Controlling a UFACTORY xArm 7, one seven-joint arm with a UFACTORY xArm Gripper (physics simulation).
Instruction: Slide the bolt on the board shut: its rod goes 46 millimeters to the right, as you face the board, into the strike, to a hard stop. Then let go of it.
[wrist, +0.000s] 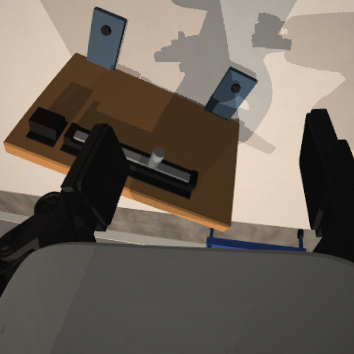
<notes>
In view: the gripper (205, 140) and a brown board (88, 90).
</notes>
